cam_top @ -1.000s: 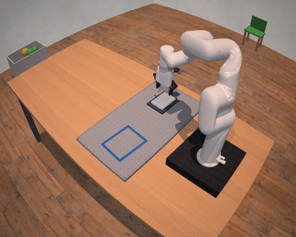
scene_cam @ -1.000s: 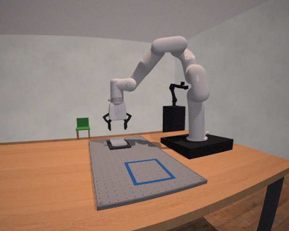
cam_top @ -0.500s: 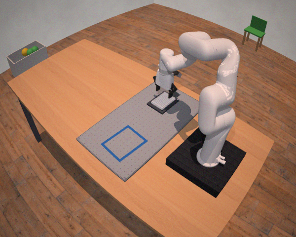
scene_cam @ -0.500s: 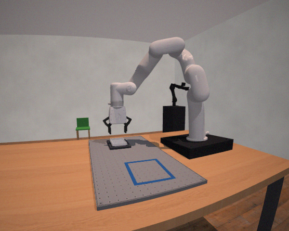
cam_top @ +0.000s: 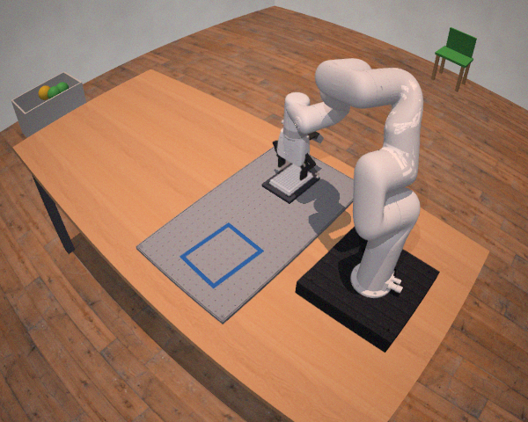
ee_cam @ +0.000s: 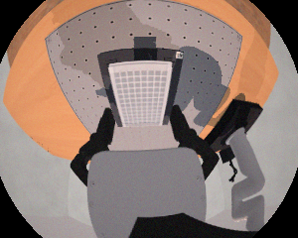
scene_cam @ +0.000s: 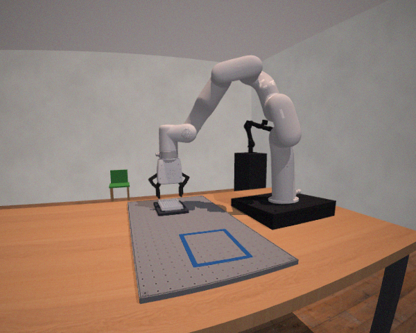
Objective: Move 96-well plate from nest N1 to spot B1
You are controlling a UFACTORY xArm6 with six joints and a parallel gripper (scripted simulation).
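My gripper is now 40 mm above the white 96-well plate. Round my hand: black plate nest 50 mm below.
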